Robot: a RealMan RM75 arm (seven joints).
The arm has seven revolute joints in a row. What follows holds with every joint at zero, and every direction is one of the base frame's. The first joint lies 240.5 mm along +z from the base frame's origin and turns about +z. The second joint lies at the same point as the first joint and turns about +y. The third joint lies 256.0 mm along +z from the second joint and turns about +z. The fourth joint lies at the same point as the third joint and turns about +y. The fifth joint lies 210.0 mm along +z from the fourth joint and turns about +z. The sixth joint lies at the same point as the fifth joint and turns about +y. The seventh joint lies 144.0 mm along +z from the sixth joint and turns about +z. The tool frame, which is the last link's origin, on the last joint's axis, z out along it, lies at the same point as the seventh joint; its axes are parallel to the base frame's.
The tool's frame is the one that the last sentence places.
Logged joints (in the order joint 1, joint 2, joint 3, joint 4, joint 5, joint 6, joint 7), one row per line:
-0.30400, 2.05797, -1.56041, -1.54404, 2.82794, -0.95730, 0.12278
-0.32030, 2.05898, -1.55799, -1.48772, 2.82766, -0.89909, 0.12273
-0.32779, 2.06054, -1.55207, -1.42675, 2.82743, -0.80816, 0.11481
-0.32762, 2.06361, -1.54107, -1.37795, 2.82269, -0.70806, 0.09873
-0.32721, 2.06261, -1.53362, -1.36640, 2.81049, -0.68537, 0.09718
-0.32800, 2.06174, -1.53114, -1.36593, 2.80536, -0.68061, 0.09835
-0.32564, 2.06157, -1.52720, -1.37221, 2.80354, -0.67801, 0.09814
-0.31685, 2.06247, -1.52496, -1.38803, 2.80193, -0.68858, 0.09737
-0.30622, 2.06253, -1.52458, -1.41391, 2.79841, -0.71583, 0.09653
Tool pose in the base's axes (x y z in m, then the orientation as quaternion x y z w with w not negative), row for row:
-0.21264, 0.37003, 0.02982, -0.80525, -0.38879, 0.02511, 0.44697
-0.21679, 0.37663, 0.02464, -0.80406, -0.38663, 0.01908, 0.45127
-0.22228, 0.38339, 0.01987, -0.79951, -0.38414, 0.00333, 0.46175
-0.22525, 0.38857, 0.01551, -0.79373, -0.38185, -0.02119, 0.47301
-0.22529, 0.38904, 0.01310, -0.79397, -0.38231, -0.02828, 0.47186
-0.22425, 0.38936, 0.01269, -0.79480, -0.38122, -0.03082, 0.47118
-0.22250, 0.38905, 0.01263, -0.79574, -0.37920, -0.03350, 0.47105
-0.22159, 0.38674, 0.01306, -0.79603, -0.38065, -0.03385, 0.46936
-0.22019, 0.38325, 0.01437, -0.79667, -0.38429, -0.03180, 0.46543
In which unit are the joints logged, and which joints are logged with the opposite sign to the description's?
The joints are logged in radians. Opposite sign: joint 2.
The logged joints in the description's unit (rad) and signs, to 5 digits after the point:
-0.30400, -2.05797, -1.56041, -1.54404, 2.82794, -0.95730, 0.12278
-0.32030, -2.05898, -1.55799, -1.48772, 2.82766, -0.89909, 0.12273
-0.32779, -2.06054, -1.55207, -1.42675, 2.82743, -0.80816, 0.11481
-0.32762, -2.06361, -1.54107, -1.37795, 2.82269, -0.70806, 0.09873
-0.32721, -2.06261, -1.53362, -1.36640, 2.81049, -0.68537, 0.09718
-0.32800, -2.06174, -1.53114, -1.36593, 2.80536, -0.68061, 0.09835
-0.32564, -2.06157, -1.52720, -1.37221, 2.80354, -0.67801, 0.09814
-0.31685, -2.06247, -1.52496, -1.38803, 2.80193, -0.68858, 0.09737
-0.30622, -2.06253, -1.52458, -1.41391, 2.79841, -0.71583, 0.09653

